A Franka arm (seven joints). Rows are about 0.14 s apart.
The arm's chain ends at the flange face. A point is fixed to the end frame.
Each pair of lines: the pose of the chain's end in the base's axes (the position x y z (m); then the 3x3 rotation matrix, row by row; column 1 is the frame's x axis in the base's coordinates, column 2 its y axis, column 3 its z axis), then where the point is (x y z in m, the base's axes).
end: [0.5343 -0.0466 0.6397], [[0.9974 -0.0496 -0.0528], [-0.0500 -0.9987 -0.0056], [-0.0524 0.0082 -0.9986]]
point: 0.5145 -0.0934 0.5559
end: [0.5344 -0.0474 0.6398], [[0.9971 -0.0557 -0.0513], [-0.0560 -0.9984 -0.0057], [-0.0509 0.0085 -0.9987]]
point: 0.5145 -0.0941 0.5560
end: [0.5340 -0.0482 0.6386], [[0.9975 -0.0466 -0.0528], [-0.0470 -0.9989 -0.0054], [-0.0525 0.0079 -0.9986]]
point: 0.5144 -0.0950 0.5548
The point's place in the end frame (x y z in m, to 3 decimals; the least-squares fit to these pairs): -0.013 0.047 0.085
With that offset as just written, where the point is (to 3 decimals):
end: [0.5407 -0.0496 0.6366], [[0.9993 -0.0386 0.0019], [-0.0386 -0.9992 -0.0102], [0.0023 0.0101 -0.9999]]
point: 0.526 -0.097 0.552
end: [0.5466 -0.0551 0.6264], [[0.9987 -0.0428 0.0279], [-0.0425 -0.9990 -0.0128], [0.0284 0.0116 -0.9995]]
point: 0.534 -0.103 0.542
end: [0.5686 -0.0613 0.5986], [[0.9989 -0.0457 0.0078], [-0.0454 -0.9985 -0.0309], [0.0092 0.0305 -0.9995]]
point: 0.554 -0.110 0.515
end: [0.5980 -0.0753 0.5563], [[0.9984 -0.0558 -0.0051], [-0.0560 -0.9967 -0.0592], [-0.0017 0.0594 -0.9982]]
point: 0.582 -0.126 0.474
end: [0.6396 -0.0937 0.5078], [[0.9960 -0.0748 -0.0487], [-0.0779 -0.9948 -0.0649], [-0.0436 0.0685 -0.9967]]
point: 0.619 -0.145 0.427
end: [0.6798 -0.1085 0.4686], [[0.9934 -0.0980 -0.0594], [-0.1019 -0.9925 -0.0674], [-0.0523 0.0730 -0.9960]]
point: 0.657 -0.160 0.388
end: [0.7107 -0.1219 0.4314], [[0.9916 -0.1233 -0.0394], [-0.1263 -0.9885 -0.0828], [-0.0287 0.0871 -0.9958]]
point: 0.689 -0.174 0.351
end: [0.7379 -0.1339 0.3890], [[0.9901 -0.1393 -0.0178], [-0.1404 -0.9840 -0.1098], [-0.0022 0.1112 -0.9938]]
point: 0.717 -0.188 0.310
